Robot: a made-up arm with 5 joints. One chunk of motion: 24 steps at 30 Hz.
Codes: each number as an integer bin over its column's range. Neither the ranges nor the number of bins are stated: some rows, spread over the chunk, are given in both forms.
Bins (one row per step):
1: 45 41 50 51 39
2: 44 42 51 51 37
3: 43 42 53 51 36
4: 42 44 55 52 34
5: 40 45 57 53 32
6: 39 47 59 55 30
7: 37 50 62 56 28
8: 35 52 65 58 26
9: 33 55 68 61 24
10: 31 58 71 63 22
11: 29 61 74 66 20
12: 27 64 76 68 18
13: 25 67 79 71 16
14: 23 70 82 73 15
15: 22 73 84 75 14
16: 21 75 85 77 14
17: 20 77 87 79 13
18: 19 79 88 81 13
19: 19 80 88 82 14
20: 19 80 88 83 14
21: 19 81 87 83 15
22: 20 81 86 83 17
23: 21 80 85 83 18
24: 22 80 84 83 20
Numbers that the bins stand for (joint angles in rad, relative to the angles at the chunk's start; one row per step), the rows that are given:
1: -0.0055 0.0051 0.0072 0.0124 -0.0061
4: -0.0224 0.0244 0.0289 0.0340 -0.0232
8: -0.0620 0.0762 0.0723 0.1637 -0.0507
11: -0.0960 0.1343 0.1114 0.3367 -0.0713
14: -0.1299 0.1925 0.1462 0.4880 -0.0885
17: -0.1469 0.2378 0.1679 0.6177 -0.0954
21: -0.1525 0.2636 0.1679 0.7041 -0.0885
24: -0.1356 0.2572 0.1548 0.7041 -0.0713
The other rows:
2: -0.0111 0.0115 0.0115 0.0124 -0.0129
3: -0.0168 0.0115 0.0202 0.0124 -0.0164
5: -0.0337 0.0309 0.0376 0.0557 -0.0301
6: -0.0394 0.0438 0.0463 0.0989 -0.0370
7: -0.0507 0.0632 0.0593 0.1205 -0.0438
9: -0.0733 0.0956 0.0854 0.2286 -0.0576
10: -0.0846 0.1149 0.0984 0.2718 -0.0644
12: -0.1073 0.1537 0.1201 0.3799 -0.0782
13: -0.1186 0.1731 0.1331 0.4447 -0.0851
15: -0.1356 0.2119 0.1548 0.5312 -0.0919
16: -0.1412 0.2248 0.1592 0.5744 -0.0919
18: -0.1525 0.2507 0.1722 0.6609 -0.0954
19: -0.1525 0.2572 0.1722 0.6825 -0.0919
20: -0.1525 0.2572 0.1722 0.7041 -0.0919
22: -0.1469 0.2636 0.1635 0.7041 -0.0816
23: -0.1412 0.2572 0.1592 0.7041 -0.0782

